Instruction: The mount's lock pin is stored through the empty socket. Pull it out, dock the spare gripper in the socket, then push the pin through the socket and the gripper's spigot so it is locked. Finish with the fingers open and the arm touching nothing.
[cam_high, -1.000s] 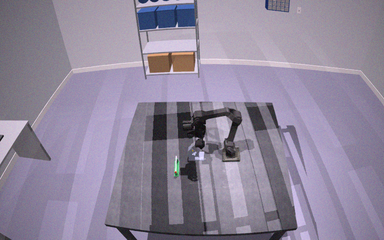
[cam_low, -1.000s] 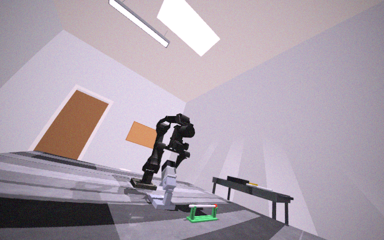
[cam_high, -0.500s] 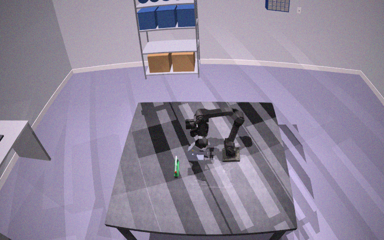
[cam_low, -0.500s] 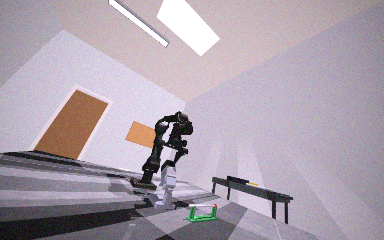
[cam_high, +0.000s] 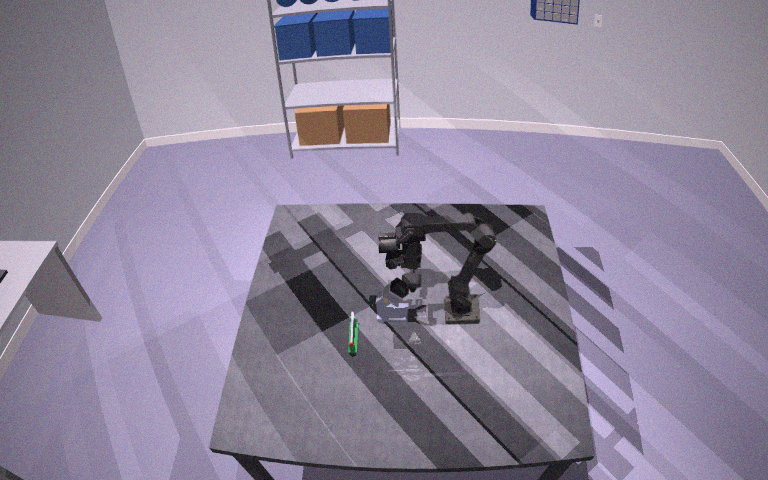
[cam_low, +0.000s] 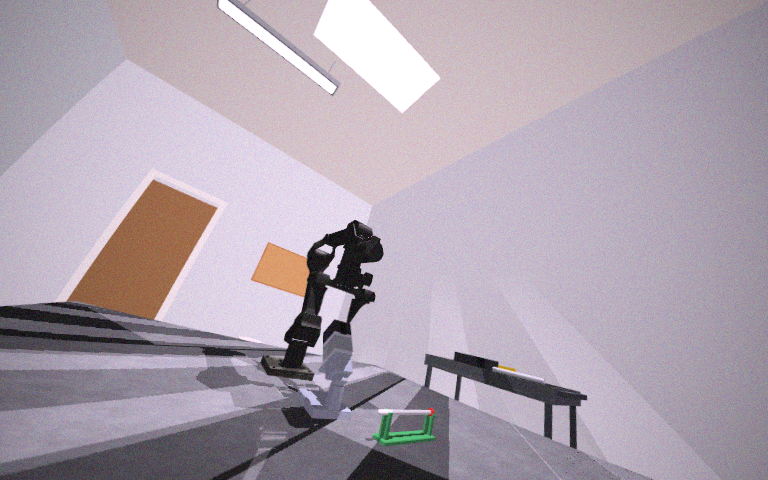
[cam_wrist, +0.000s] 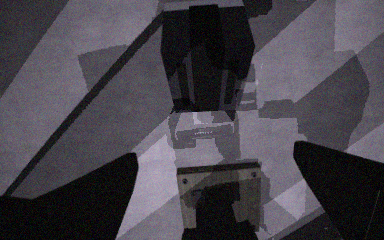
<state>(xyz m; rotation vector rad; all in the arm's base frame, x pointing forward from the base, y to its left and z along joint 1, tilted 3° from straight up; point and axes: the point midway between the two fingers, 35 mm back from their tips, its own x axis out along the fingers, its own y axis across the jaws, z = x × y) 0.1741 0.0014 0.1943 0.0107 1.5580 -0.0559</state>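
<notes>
The green cradle lies 220 mm ahead of my gripper tip, 150 mm below it and 110 mm to the left of it. Also, from my gripper tip: spare gripper: 70 mm ahead, 60 mm below; mount: 120 mm below, 90 mm ahead.
</notes>
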